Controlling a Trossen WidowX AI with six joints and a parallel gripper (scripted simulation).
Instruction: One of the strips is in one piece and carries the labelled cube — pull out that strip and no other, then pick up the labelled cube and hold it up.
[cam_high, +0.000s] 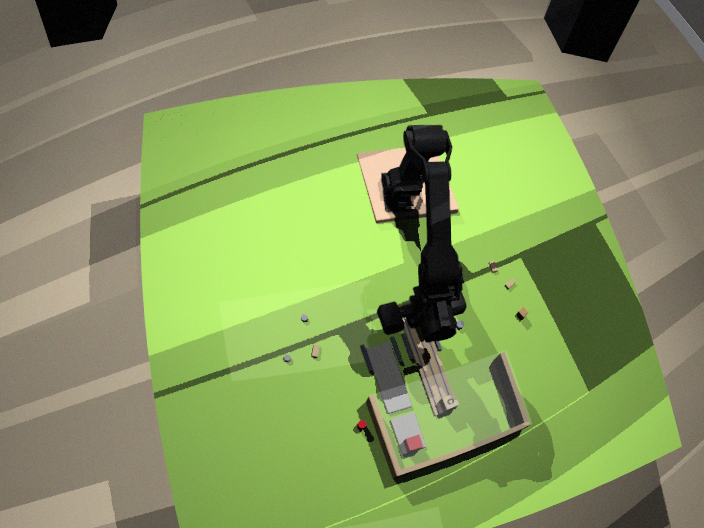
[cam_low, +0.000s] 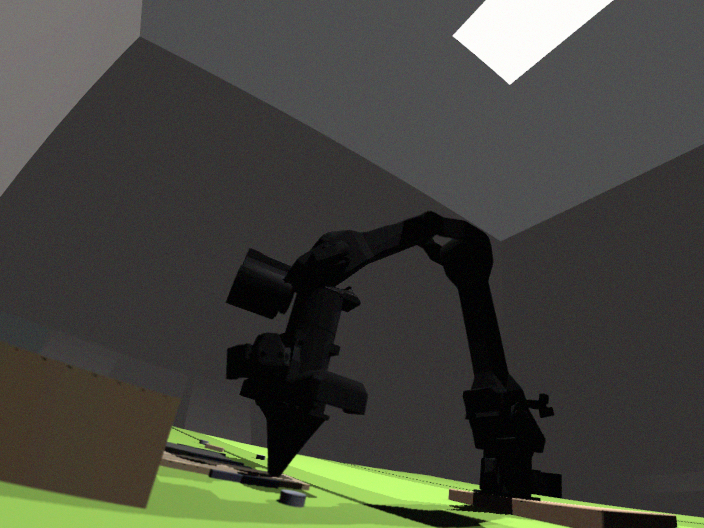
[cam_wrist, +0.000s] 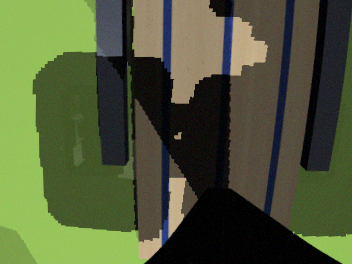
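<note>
Right now the tan strip is 9 cm ahead of my gripper tip and 2 cm to the left of it. Round my gripper tip: grey disc: 11 cm to the left; labelled cube: 20 cm ahead, 6 cm to the left, 2 cm above; red knob: 23 cm ahead, 13 cm to the right, 1 cm above.
</note>
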